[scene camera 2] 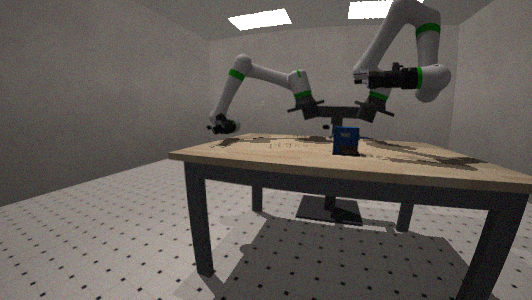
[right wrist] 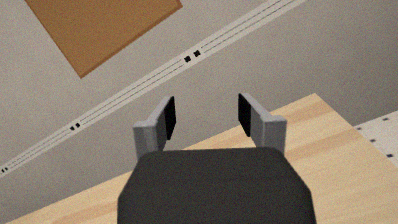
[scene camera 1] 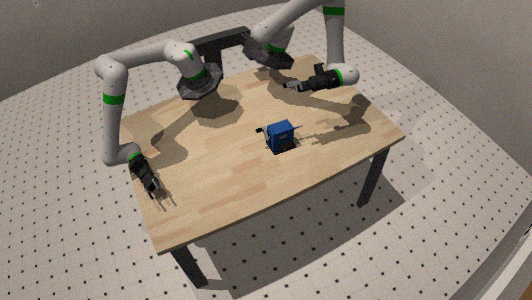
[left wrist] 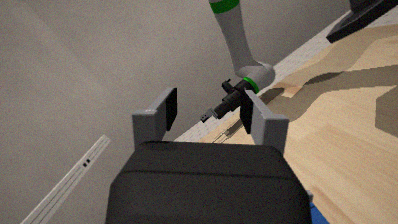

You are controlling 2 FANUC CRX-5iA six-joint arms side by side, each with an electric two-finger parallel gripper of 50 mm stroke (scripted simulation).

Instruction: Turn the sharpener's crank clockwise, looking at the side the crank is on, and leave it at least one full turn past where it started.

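Note:
Blue sharpener [scene camera 1: 281, 134], [scene camera 2: 346, 139]. My left gripper [left wrist: 208, 102]. My right gripper [right wrist: 206, 108].

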